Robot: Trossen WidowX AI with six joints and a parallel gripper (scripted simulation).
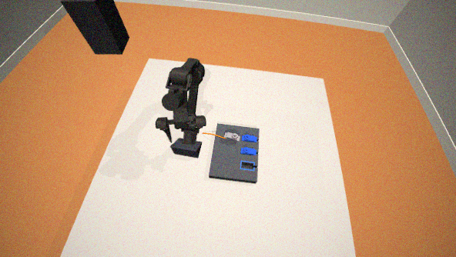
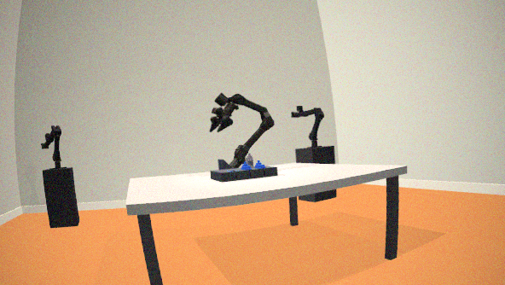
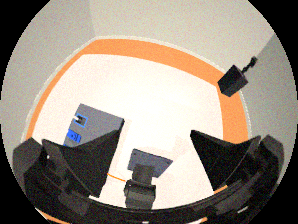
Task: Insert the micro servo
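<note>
Now: gripper tip 24 cm above the dark grey deck, 19 cm short of it and 6 cm to the right of it.
</note>
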